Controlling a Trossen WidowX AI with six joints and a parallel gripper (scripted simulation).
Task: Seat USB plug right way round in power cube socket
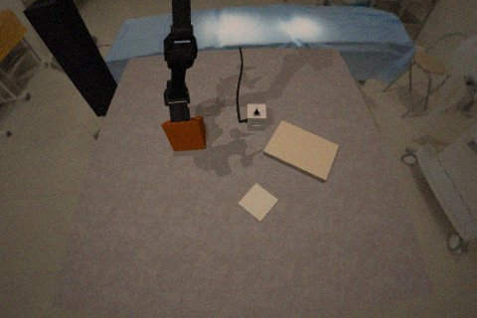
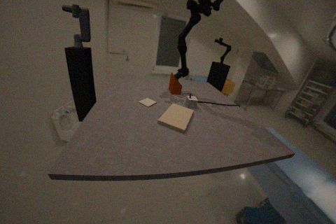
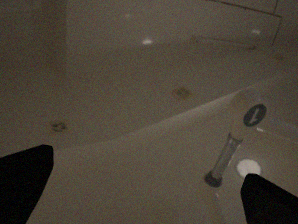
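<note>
Now: gripper tip 710 mm above the dark USB plug and 40 mm to the left of it. The rest, counted from my gripper tip: tan flat board (790 mm below, 180 mm to the right, 160 mm ahead); small white square tile (800 mm below, 370 mm to the right, 40 mm behind).
</note>
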